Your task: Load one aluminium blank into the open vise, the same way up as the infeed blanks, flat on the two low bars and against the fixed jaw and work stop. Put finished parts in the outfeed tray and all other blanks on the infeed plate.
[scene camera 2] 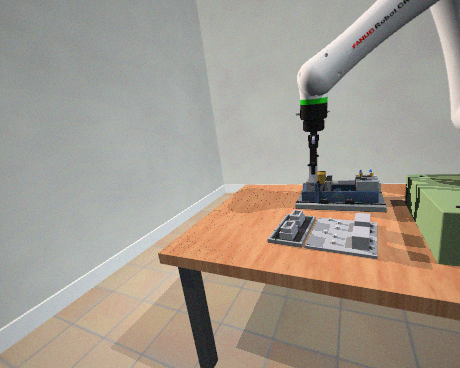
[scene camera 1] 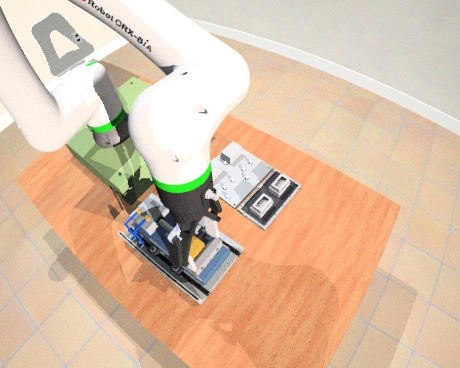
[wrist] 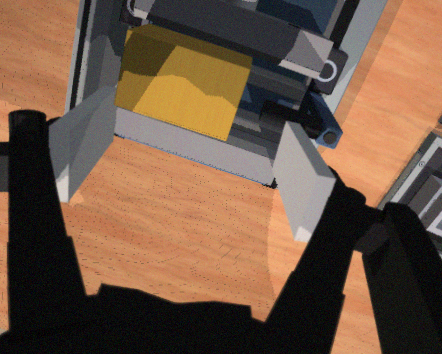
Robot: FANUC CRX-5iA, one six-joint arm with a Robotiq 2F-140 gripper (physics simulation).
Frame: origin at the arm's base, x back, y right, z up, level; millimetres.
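Seen in the pictures: gripper, between the fingertips: (scene camera 2: 313, 177) (scene camera 1: 201, 250) (wrist: 198, 130); arm's base, origin of its link: (scene camera 1: 114, 130).
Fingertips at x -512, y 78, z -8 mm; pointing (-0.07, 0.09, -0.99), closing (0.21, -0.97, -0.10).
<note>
Pixels of each thing's top centre, then the offset from my fingertips to it. "*": a spot on its surface instead.
- yellow block, centre of its top: (wrist: 179, 87) (scene camera 1: 189, 247) (scene camera 2: 319, 172) dy +17, dx +22, dz +15 mm
- vise, centre of its top: (scene camera 1: 173, 231) (scene camera 2: 337, 177) dy +15, dx +88, dz -2 mm
- dark jaw bar, a spot on its surface: (wrist: 215, 27) * dy +13, dx +52, dz -5 mm
- infeed plate, centre of its top: (scene camera 1: 233, 172) (scene camera 2: 342, 233) dy -265, dx +142, dz -93 mm
- blue bracket, a spot on its surface: (wrist: 325, 122) * dy -62, dx +32, dz -8 mm
A yellow block (scene camera 1: 197, 246) (scene camera 2: 321, 177) (wrist: 190, 90) stands in the vise (scene camera 1: 216, 266) (scene camera 2: 334, 196), between a light jaw (wrist: 192, 146) and a dark jaw bar (wrist: 215, 27). My gripper (scene camera 1: 202, 245) (scene camera 2: 313, 179) (wrist: 198, 130) points down over the vise, its fingers apart at the two sides of the block. The left pad is near the block's edge; a gap shows at the right pad. The low bars under the block are mostly hidden. Grey blanks (scene camera 1: 226, 157) (scene camera 2: 361, 237) stand on the infeed plate (scene camera 1: 260, 171) (scene camera 2: 317, 243).
The dark outfeed tray (scene camera 1: 252, 217) (scene camera 2: 286, 243), beside the infeed plate, holds two hollowed parts (scene camera 1: 261, 204) (scene camera 2: 288, 229). Blue pipes (scene camera 1: 131, 227) rise at the vise's far end. A green base (scene camera 1: 100, 155) (scene camera 2: 442, 215) stands near that end. A blue bracket (wrist: 325, 122) is beside the right pad.
</note>
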